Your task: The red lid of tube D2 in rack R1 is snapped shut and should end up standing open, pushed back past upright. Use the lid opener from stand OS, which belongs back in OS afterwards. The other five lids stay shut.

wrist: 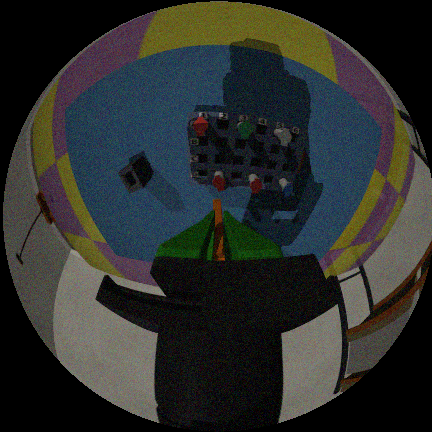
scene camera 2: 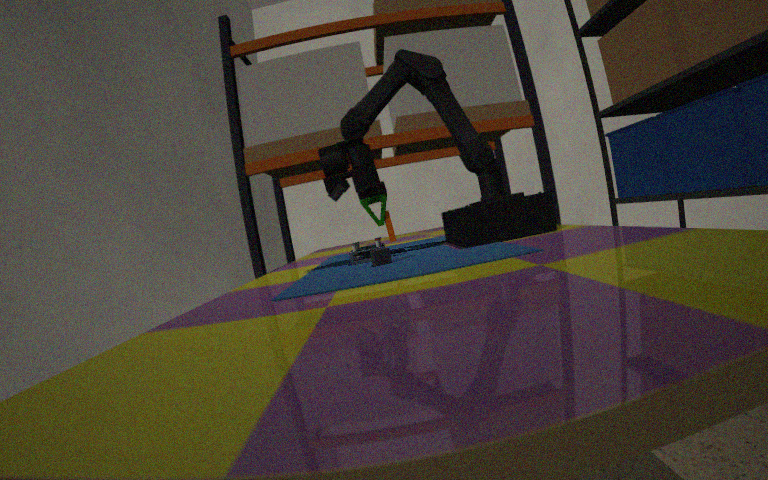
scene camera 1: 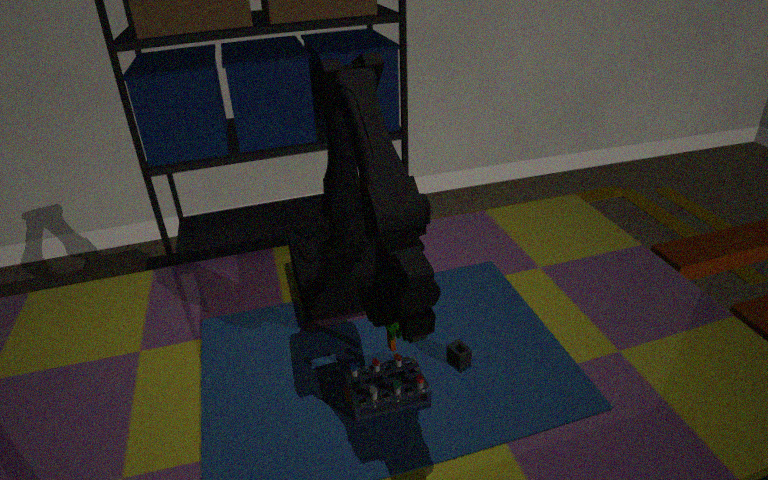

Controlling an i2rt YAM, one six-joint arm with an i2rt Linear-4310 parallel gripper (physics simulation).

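Seen in the pictures: gripper, between the fingertips: [wrist: 218, 216] [scene camera 2: 381, 225] [scene camera 1: 394, 337]; arm's base, origin of its link: [scene camera 2: 494, 202] [scene camera 1: 346, 243].
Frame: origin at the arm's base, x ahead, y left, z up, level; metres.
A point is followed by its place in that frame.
Rack R1 [scene camera 1: 392, 404] @[y -0.056, x 0.378, z -0.080 m] [wrist: 231, 160] @[y -0.034, x 0.336, z -0.058 m] [scene camera 2: 364, 253] @[y 0.003, x 0.358, z -0.066 m] stands on the blue mat and holds several capped tubes. The red lid of tube D2 [scene camera 1: 398, 359] @[y -0.021, x 0.324, z -0.040 m] [wrist: 219, 181] @[y -0.020, x 0.321, z -0.040 m] sits shut in the row nearest the arm. My gripper [scene camera 1: 393, 330] @[y -0.019, x 0.303, z -0.008 m] [scene camera 2: 375, 210] [wrist: 220, 212] @[y -0.019, x 0.303, z -0.008 m] has green fingers and is shut on the orange lid opener [scene camera 1: 393, 344] @[y -0.015, x 0.289, z -0.039 m] [scene camera 2: 390, 229] @[y -0.012, x 0.283, z -0.021 m] [wrist: 217, 235] @[y -0.017, x 0.292, z 0.006 m]. It holds the opener pointing down, the tip a little above and just on the arm's side of D2. The other lids, red [wrist: 200, 125] @[y -0.008, x 0.379, z -0.040 m] [wrist: 254, 185] @[y -0.056, x 0.315, z -0.040 m], green [wrist: 244, 128] @[y -0.045, x 0.374, z -0.040 m], white [wrist: 282, 136] @[y -0.081, x 0.369, z -0.040 m] and blue [wrist: 285, 186] @[y -0.092, x 0.314, z -0.040 m], look shut. Stand OS [scene camera 1: 458, 354] @[y 0.086, x 0.341, z -0.058 m] [wrist: 136, 174] @[y 0.081, x 0.333, z -0.057 m] is empty beside the rack.
The blue mat [scene camera 1: 525, 333] @[y 0.245, x 0.320, z -0.088 m] [wrist: 120, 120] @[y 0.109, x 0.413, z -0.088 m] lies on a purple and yellow tiled floor. The arm's dark base [scene camera 2: 501, 219] @[y 0.107, x 0.044, z -0.041 m] sits at the mat's back edge. A shelf unit [scene camera 1: 402, 95] with blue bins stands behind, and orange-beamed shelves [scene camera 2: 236, 143] show in the second scene view.
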